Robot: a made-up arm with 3 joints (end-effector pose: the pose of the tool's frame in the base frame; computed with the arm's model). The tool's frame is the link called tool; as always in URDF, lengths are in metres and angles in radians. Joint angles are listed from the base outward.
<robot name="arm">
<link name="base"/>
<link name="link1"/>
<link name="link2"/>
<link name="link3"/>
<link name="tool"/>
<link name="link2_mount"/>
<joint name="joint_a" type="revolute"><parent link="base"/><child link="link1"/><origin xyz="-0.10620 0.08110 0.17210"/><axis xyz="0 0 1"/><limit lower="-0.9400" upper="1.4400" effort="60" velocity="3.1"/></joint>
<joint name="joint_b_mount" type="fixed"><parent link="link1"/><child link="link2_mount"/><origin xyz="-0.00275 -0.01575 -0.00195"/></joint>
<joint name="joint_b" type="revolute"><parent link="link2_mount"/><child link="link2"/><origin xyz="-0.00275 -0.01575 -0.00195"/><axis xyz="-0.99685 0.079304 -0.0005"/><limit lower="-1.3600" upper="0.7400" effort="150" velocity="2.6"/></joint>
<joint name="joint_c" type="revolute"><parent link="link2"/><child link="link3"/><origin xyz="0.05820 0.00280 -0.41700"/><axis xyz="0.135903 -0.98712 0.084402"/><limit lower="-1.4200" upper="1.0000" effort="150" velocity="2.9"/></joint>
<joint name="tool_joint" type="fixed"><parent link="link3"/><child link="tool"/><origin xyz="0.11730 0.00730 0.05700" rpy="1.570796 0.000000 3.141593"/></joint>
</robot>
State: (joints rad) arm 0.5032 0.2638 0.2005
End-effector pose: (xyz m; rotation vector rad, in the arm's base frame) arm 0.0777 0.0567 -0.1639 0.7893 -2.1720 -1.7907
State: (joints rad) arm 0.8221 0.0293 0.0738
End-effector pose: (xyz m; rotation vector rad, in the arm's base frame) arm 0.0290 0.1802 -0.1839 0.8407 -1.7424 -1.7627
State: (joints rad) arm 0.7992 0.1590 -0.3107
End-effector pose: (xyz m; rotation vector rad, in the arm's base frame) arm 0.0789 0.1477 -0.2288 0.4675 -1.9746 -1.4096
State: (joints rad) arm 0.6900 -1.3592 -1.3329
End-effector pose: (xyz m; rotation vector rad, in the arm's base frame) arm -0.2635 0.5491 0.0633 -0.0501 -0.4442 -1.1887
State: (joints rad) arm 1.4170 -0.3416 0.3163
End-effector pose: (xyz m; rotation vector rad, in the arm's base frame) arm -0.1674 0.2476 -0.1321 1.1012 -0.8632 -1.7534
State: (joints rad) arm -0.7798 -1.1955 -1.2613
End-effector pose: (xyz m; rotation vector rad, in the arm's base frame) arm 0.3262 0.2608 -0.0136 -0.6148 -0.4982 -2.6416
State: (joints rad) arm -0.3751 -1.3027 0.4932
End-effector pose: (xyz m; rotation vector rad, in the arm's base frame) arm 0.1312 0.2696 0.1044 -0.1708 0.2612 2.2067
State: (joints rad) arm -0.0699 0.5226 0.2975
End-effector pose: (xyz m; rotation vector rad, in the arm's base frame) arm 0.0154 -0.1158 -0.1272 -0.2667 2.5663 1.5473
